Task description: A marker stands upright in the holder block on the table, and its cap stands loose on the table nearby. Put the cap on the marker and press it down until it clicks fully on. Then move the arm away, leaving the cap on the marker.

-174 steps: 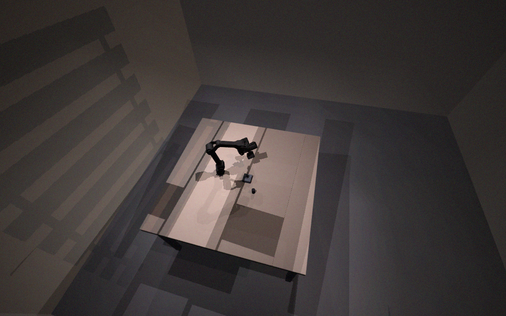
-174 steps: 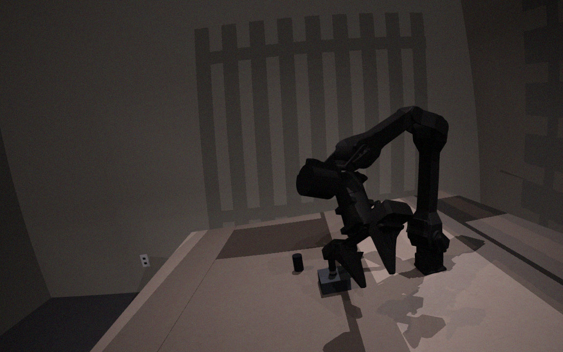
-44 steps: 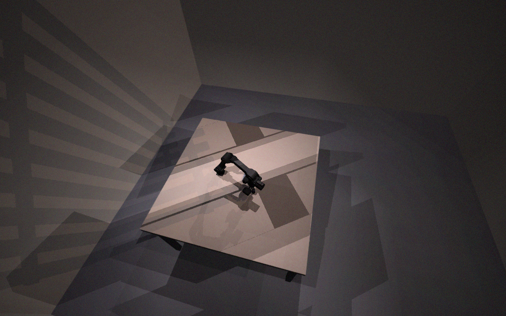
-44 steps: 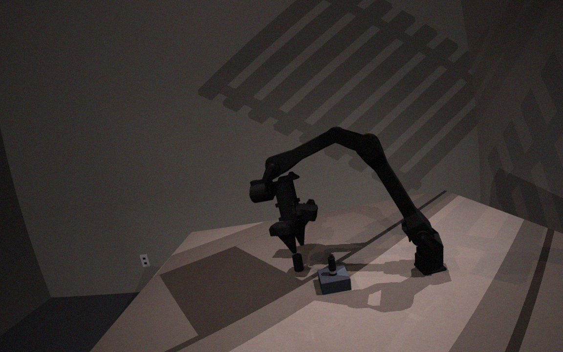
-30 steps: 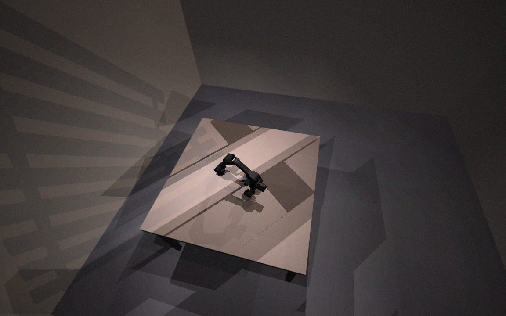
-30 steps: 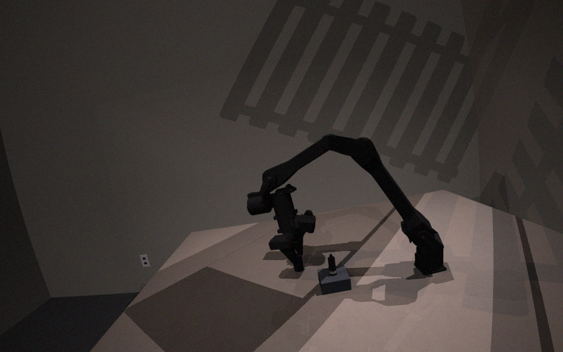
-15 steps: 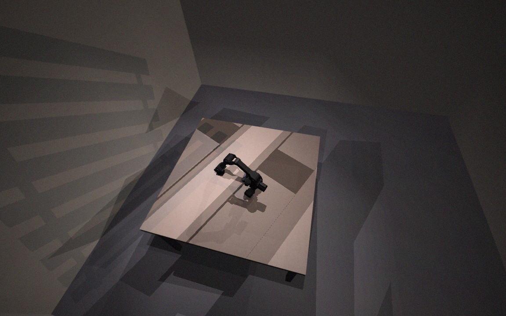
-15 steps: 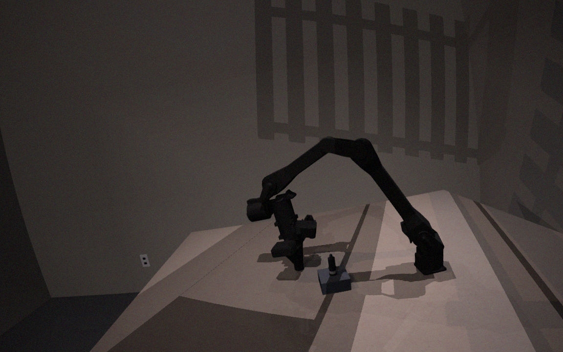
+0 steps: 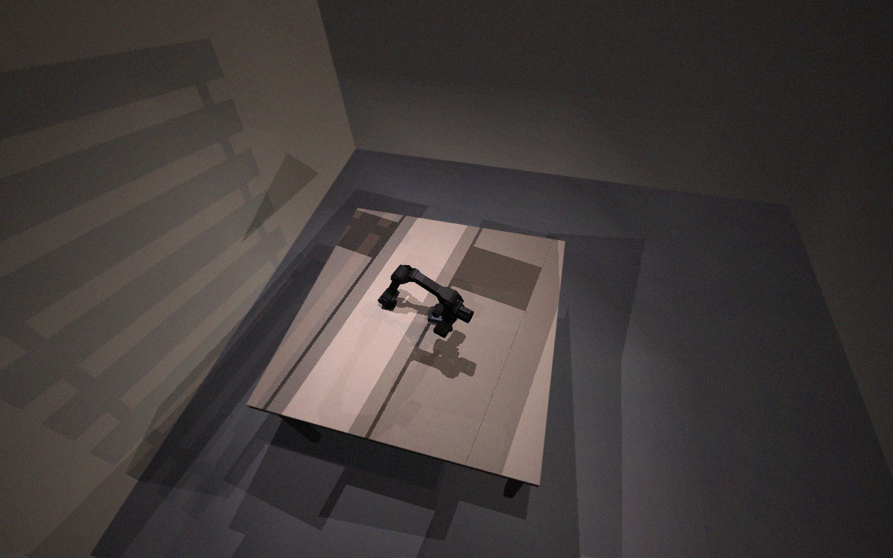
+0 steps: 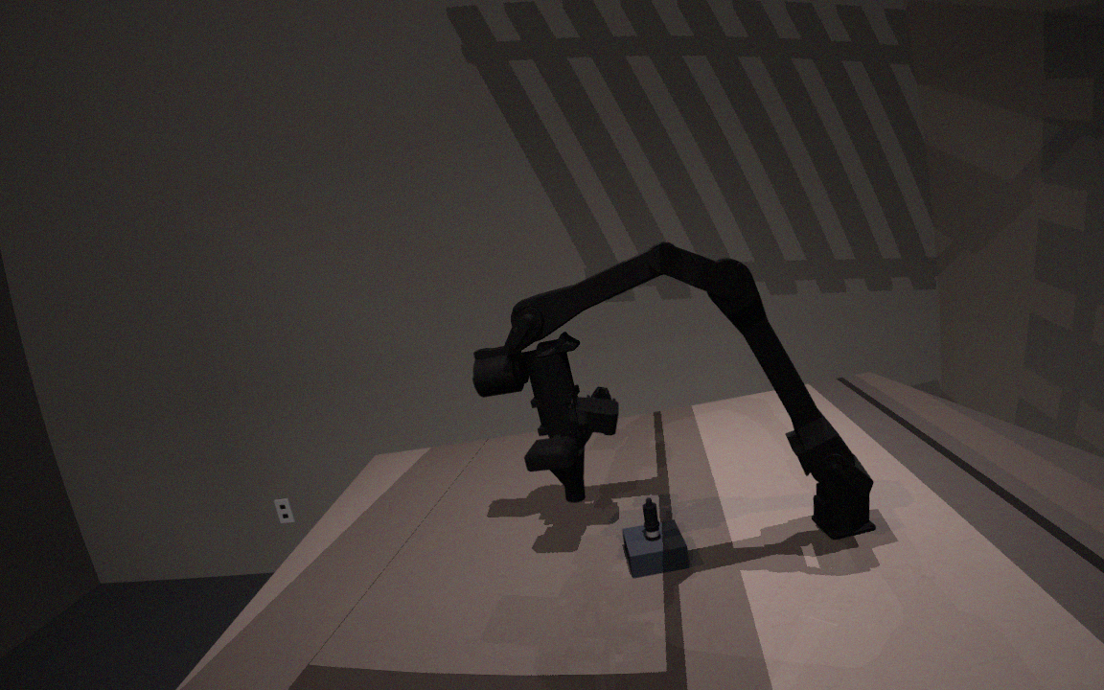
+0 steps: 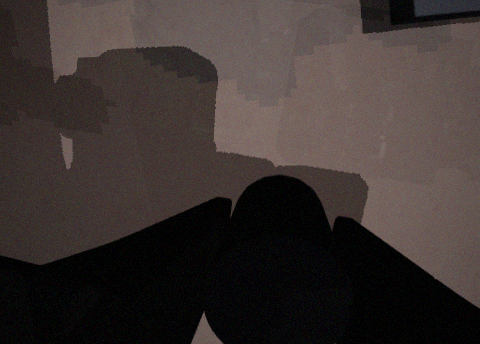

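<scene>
Now: gripper tip 90 mm to the right of the grey holder block, 90 mm past it and 60 mm above it. The rest, counted from my gripper tip: dark cap: 10 mm above.
</scene>
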